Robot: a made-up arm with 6 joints. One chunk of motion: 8 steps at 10 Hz.
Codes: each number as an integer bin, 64 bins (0 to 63) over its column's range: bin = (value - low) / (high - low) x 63, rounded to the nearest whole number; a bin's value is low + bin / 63 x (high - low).
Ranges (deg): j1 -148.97..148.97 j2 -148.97..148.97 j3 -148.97..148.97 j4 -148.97..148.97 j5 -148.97..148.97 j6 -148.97..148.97
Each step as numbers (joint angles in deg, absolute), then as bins.
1 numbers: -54.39 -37.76 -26.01 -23.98 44.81 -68.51
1 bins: 20 24 26 26 41 17
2 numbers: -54.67 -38.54 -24.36 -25.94 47.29 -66.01
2 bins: 20 23 26 26 41 18
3 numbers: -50.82 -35.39 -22.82 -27.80 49.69 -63.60
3 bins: 21 24 27 26 42 18
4 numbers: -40.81 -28.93 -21.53 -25.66 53.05 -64.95
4 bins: 23 25 27 26 43 18
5 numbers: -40.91 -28.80 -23.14 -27.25 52.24 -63.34
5 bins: 23 25 27 26 43 18
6 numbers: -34.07 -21.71 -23.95 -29.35 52.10 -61.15
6 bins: 24 27 26 25 43 19
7 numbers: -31.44 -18.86 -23.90 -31.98 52.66 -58.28
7 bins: 25 28 26 25 43 19
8 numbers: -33.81 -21.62 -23.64 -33.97 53.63 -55.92
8 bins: 24 27 27 24 43 20
